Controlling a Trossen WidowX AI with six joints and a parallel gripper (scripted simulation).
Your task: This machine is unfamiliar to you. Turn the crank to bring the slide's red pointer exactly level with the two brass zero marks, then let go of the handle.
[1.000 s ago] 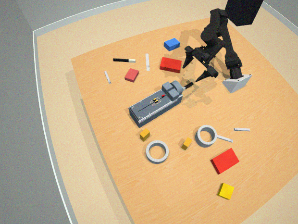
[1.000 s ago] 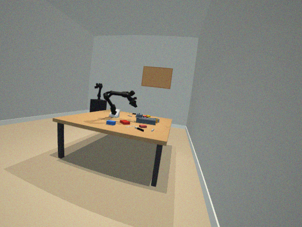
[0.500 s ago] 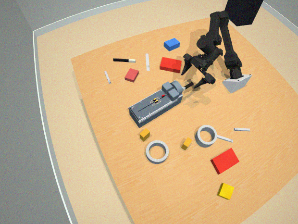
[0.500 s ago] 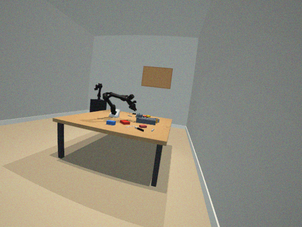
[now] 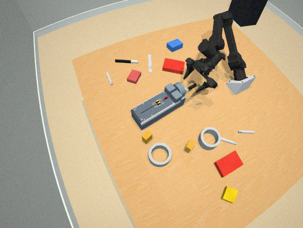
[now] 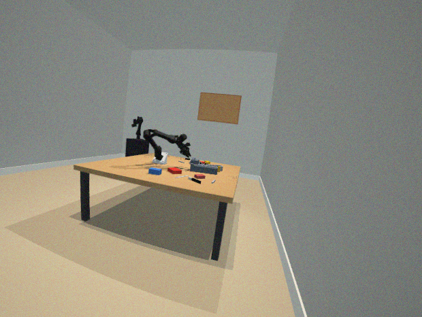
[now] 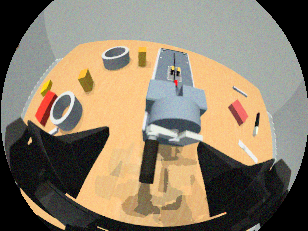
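My gripper tip is 20 mm past the dark crank handle and 30 mm above it. The rest, counted from my gripper tip: red block (210 mm ahead, 240 mm to the right, 110 mm below); then blue block (130 mm behind, 400 mm to the right, 110 mm below); then red pointer (120 mm ahead, 40 mm below).
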